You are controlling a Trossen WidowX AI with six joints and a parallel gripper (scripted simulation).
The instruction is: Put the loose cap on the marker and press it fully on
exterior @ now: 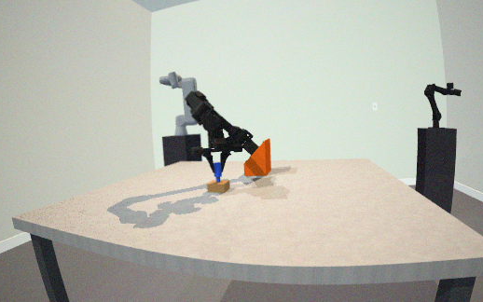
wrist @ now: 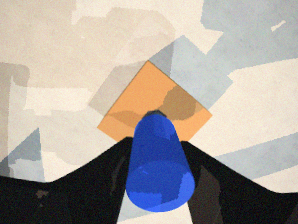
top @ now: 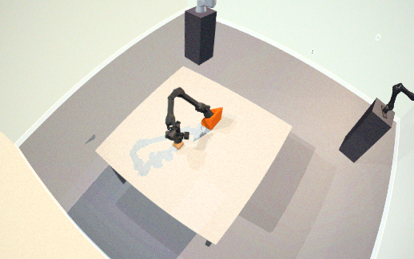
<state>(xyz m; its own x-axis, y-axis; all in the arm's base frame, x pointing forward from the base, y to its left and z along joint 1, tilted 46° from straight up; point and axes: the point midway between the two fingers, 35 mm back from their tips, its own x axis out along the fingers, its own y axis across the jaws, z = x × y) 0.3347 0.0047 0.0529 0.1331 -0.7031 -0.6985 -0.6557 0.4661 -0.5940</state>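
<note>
My gripper tip is 1 cm below the blue cap. From my gripper tip the other things lie so: tan holder block (5 cm below).
</note>
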